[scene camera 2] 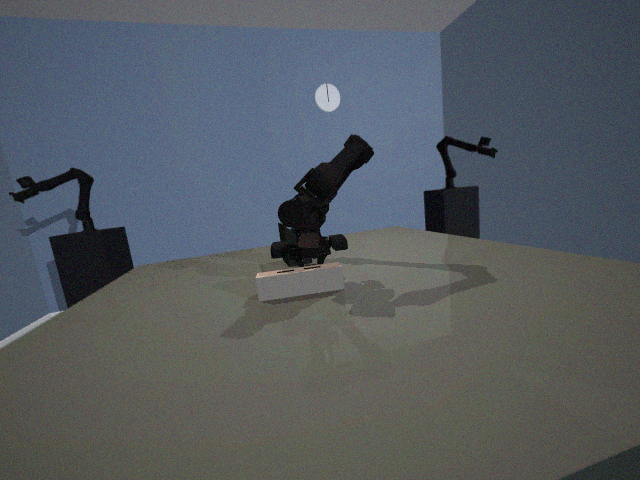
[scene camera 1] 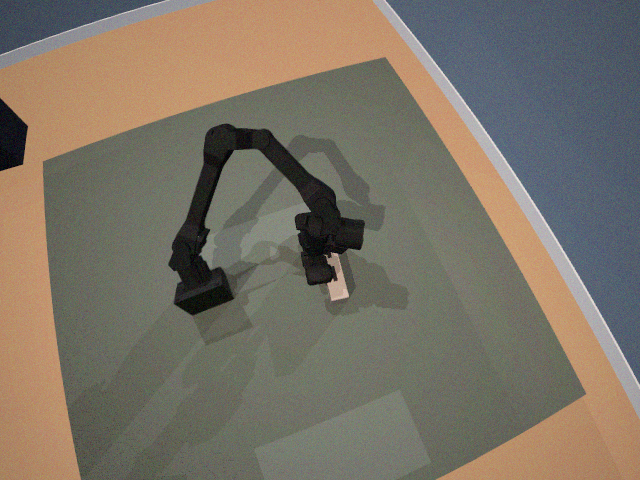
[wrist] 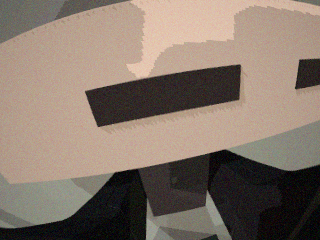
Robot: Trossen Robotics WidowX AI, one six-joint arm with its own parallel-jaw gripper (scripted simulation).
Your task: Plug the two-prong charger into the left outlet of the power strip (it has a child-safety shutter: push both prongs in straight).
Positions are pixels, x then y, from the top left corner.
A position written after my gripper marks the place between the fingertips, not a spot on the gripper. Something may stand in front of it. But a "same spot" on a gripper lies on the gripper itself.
my gripper: scene camera 2; scene camera 1 310, 259; wrist
same spot on my gripper: [wrist: 245, 193] = [scene camera 2: 302, 262]
